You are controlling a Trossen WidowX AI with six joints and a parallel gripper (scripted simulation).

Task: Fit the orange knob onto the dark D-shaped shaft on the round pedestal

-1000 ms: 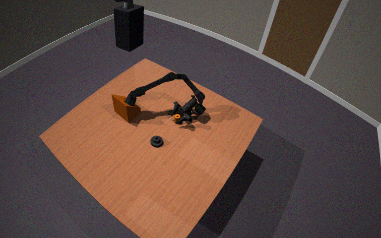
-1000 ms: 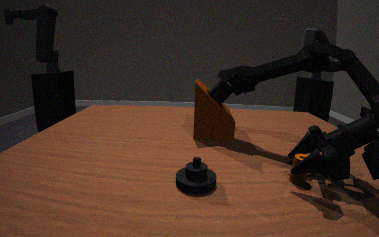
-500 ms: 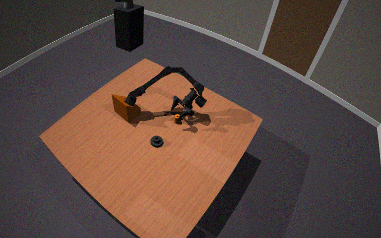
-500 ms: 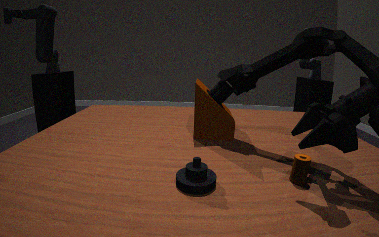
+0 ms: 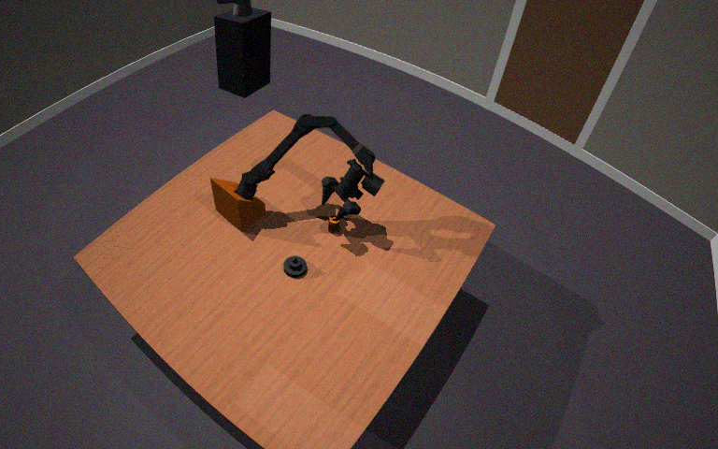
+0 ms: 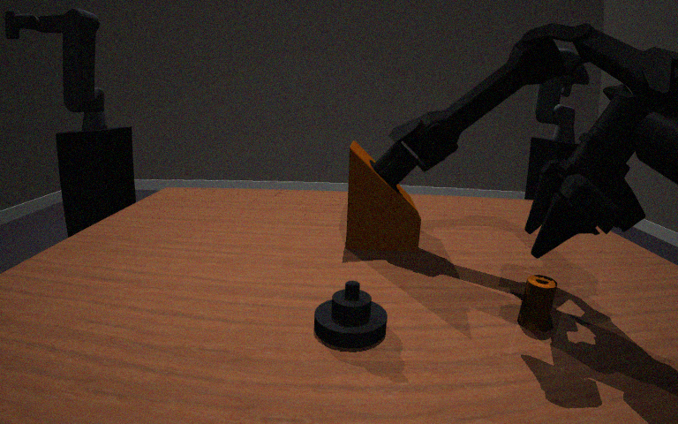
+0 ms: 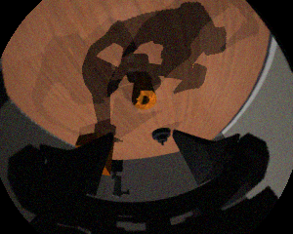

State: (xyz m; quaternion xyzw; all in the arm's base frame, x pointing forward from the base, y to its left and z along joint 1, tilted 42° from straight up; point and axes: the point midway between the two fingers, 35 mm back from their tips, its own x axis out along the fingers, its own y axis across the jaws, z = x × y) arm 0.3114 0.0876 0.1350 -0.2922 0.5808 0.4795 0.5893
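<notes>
The orange knob is 80 mm below my gripper tip, 20 mm to the left of it and 10 mm ahead of it. The rest, counted from my gripper tip: dark round pedestal (220 mm to the right, 80 mm below).
</notes>
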